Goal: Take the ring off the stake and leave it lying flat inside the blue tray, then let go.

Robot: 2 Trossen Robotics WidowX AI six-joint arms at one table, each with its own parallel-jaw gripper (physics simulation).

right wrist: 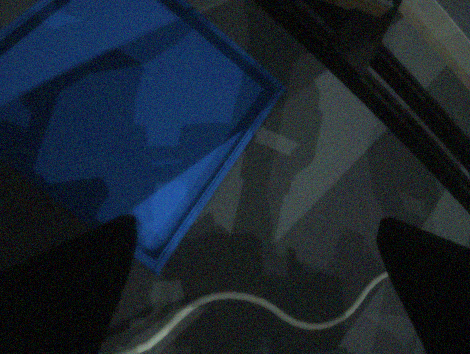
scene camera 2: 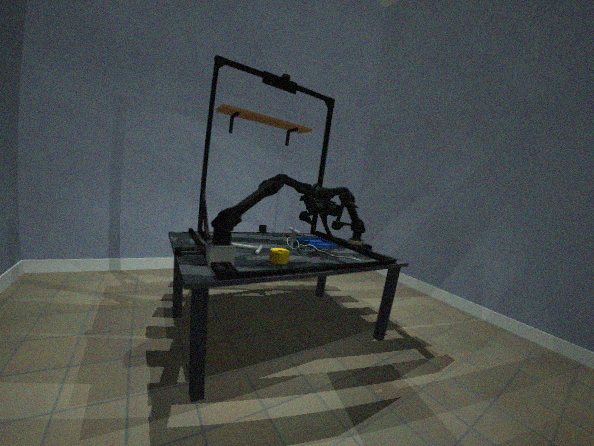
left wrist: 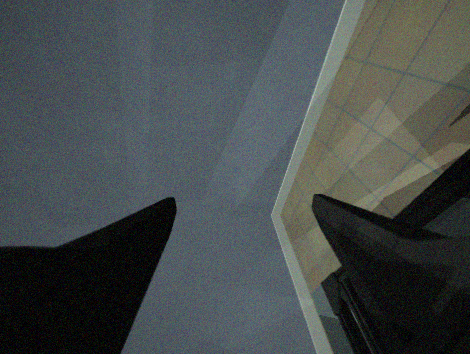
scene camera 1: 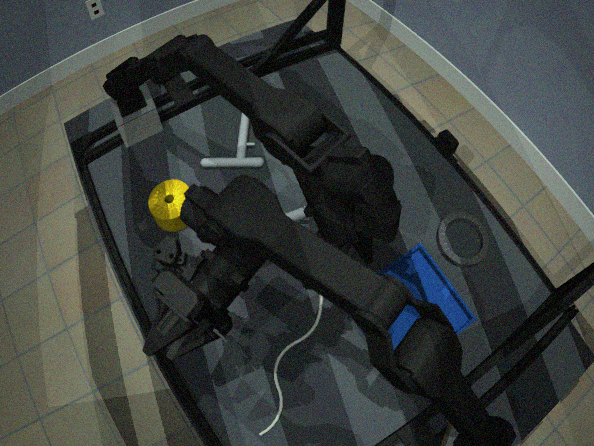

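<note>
A yellow spool rests on the table, and the scene has a blue tray in it as well. The left gripper, open and holding nothing, also appears in the left wrist view, while the right gripper can be seen in the right wrist view too.
</note>
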